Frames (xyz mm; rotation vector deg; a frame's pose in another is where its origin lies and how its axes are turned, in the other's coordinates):
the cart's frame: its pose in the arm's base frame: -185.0 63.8 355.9 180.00 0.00 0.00
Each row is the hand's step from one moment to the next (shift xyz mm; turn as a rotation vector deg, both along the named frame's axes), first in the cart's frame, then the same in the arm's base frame.
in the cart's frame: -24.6 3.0 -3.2 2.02 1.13 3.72
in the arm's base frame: -24.6 -3.0 3.2 2.02 -1.13 -3.72
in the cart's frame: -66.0 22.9 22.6 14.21 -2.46 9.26
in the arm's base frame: -66.0 -22.9 -22.6 14.21 2.46 -9.26
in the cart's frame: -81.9 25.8 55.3 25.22 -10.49 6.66
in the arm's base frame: -81.9 -25.8 -55.3 25.22 10.49 -6.66
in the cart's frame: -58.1 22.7 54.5 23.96 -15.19 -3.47
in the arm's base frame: -58.1 -22.7 -54.5 23.96 15.19 3.47
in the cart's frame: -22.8 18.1 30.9 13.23 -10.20 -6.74
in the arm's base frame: -22.8 -18.1 -30.9 13.23 10.20 6.74
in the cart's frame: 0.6 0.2 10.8 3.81 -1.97 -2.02
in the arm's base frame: 0.6 -0.2 -10.8 3.81 1.97 2.02
